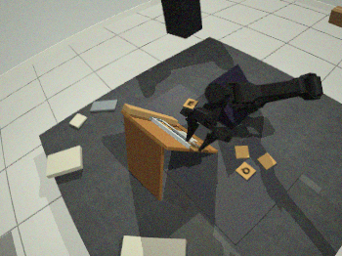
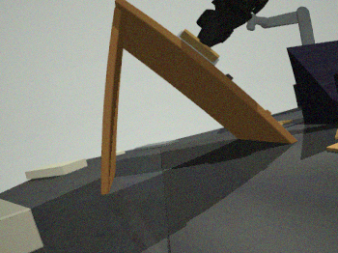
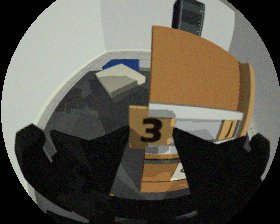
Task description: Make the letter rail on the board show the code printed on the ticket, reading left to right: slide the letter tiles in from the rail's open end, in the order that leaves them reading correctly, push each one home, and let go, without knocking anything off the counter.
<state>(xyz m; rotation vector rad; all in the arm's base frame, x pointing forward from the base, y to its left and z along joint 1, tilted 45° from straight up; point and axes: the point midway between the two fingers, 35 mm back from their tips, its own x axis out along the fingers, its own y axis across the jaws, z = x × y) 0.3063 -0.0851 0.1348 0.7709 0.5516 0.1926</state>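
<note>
Now: the white ticket 6 cm behind my gripper tip, 10 cm to the right of it and 8 cm below it. From my gripper tip the other things lie so: cream block (37 cm ahead, 48 cm to the right, 16 cm below); then small cream card (18 cm ahead, 68 cm to the right, 17 cm below); then grey card (2 cm ahead, 65 cm to the right, 17 cm below).
</note>
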